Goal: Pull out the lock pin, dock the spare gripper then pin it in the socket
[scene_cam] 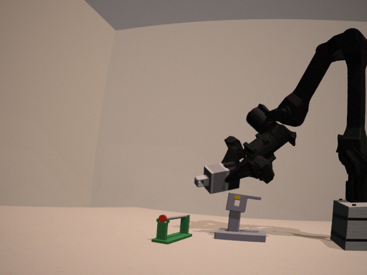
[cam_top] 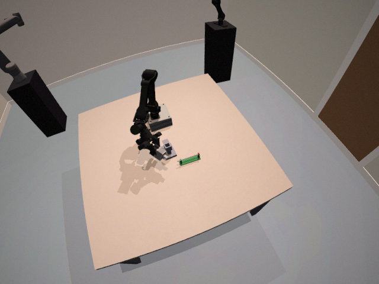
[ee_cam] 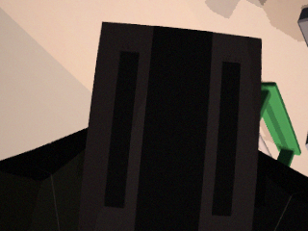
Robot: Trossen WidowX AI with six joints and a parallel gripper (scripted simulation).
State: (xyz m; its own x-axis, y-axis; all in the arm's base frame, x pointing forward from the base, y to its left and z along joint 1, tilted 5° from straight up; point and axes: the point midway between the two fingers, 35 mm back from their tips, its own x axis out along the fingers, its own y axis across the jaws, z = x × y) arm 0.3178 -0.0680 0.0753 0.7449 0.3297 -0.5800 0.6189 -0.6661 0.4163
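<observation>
The socket lies 70 mm behind my gripper tip, 70 mm to the left of it and 90 mm below it. Round my gripper tip: spare gripper (10 mm ahead, 10 mm to the left); then cradle (40 mm ahead, 180 mm to the left, 120 mm below).
</observation>
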